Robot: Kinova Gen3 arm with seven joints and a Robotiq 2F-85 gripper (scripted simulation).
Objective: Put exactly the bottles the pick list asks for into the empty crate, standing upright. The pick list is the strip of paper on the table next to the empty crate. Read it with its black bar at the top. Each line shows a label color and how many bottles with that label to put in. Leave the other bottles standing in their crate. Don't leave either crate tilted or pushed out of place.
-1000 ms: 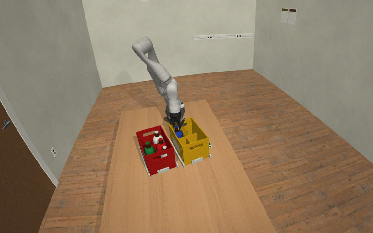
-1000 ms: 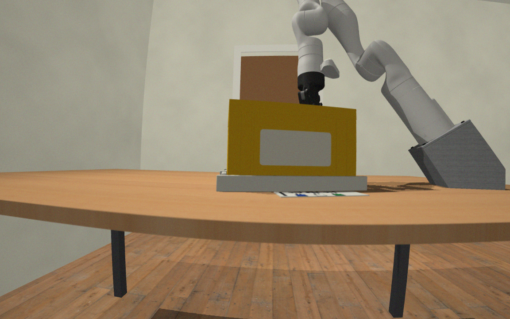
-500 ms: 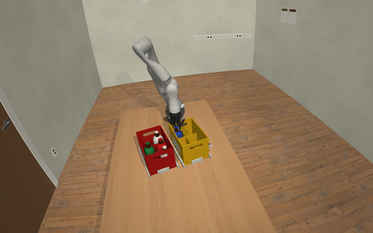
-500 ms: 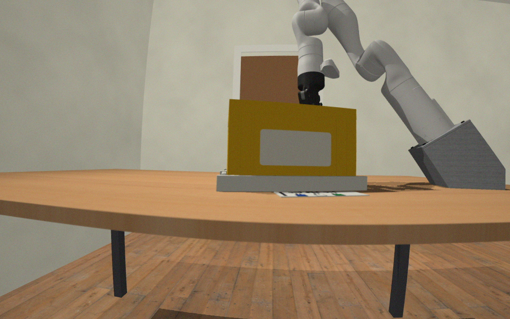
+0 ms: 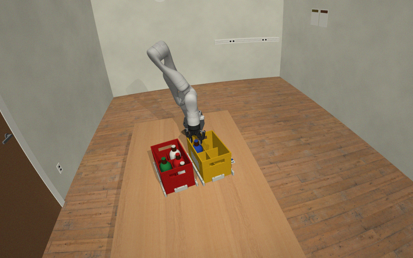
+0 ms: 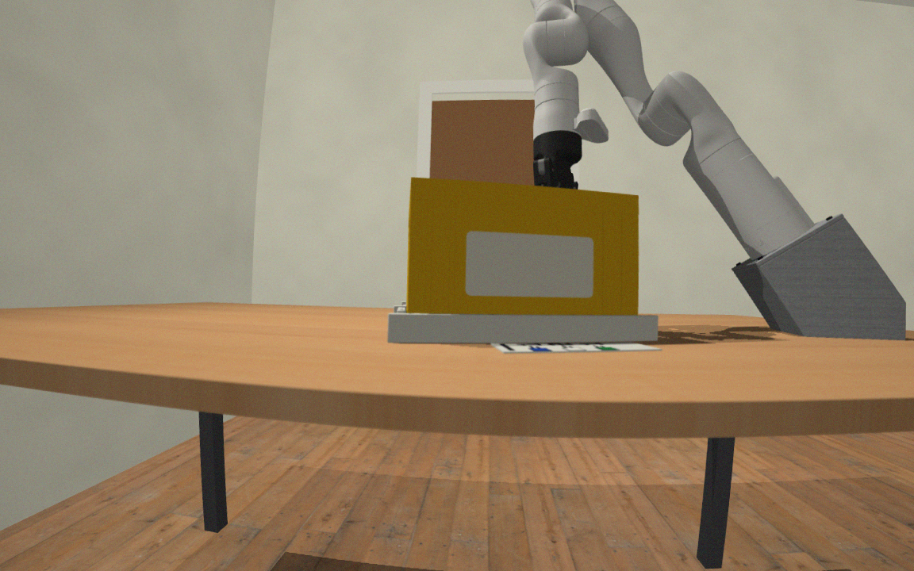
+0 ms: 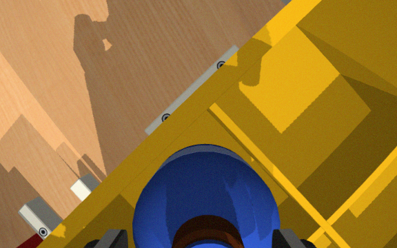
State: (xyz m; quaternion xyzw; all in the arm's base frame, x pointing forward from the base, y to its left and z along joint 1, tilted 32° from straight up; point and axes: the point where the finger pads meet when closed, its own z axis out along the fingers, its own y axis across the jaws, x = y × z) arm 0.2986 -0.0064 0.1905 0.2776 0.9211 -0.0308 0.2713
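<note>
Right now the blue bottle is 7 cm below my hand. Also, from my hand: yellow crate 9 cm ahead, 7 cm below, 6 cm to the left; red bottle 14 cm to the right, 10 cm ahead, 7 cm below; red crate 18 cm to the right, 10 cm ahead, 7 cm below.
</note>
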